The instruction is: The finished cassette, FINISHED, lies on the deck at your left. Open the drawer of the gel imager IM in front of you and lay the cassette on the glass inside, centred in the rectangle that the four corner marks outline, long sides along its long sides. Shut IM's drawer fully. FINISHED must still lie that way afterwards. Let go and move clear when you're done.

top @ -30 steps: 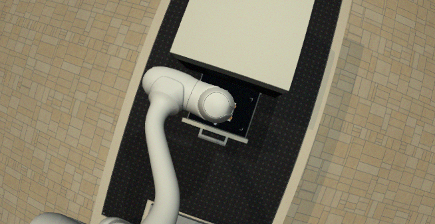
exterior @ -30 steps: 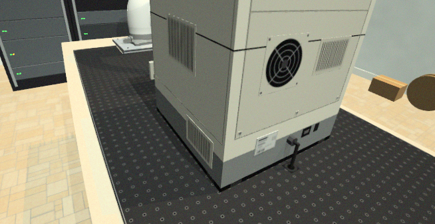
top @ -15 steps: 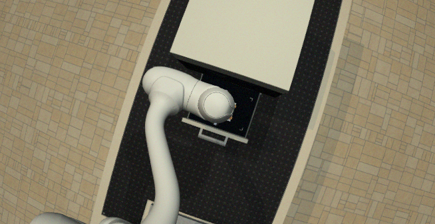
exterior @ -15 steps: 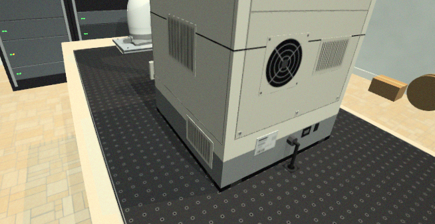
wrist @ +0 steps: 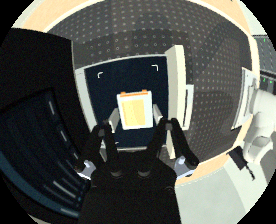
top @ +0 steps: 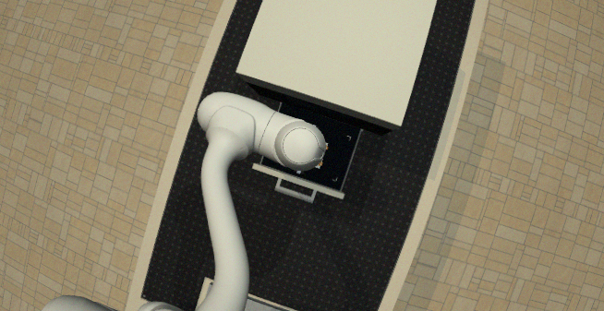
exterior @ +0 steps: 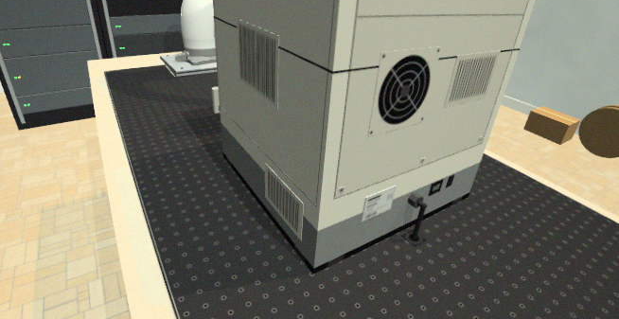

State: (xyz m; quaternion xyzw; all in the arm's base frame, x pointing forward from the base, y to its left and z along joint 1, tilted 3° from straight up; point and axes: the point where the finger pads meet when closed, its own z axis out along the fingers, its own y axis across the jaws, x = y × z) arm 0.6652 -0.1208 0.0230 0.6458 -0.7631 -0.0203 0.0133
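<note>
Now: hand 10 mm to the left of the cassette and 30 mm above it.
</note>
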